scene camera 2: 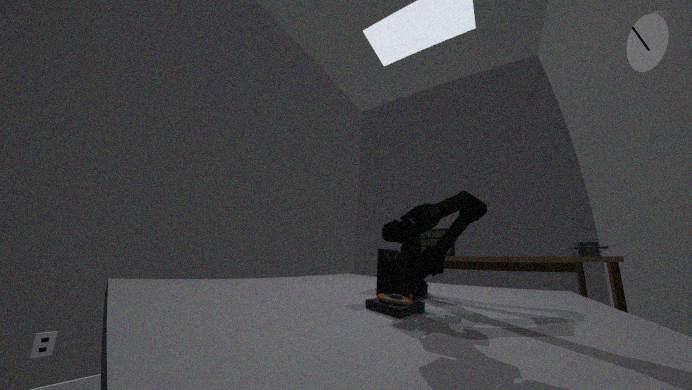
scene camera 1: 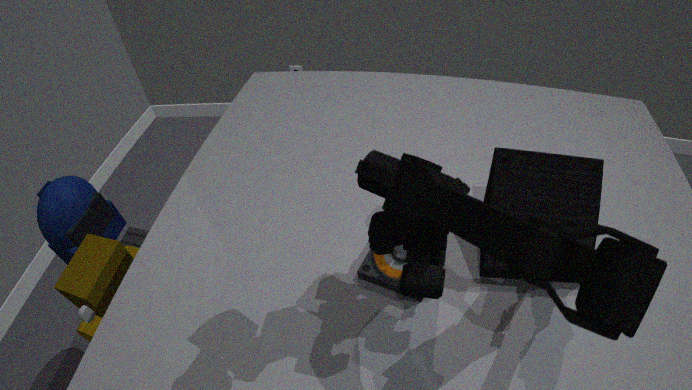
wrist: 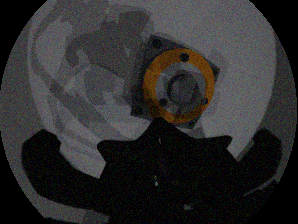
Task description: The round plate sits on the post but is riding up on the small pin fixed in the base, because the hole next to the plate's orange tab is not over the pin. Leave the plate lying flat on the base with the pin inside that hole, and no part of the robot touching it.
Observation:
I see my gripper and a round plate.
My gripper shows as well in the wrist view.

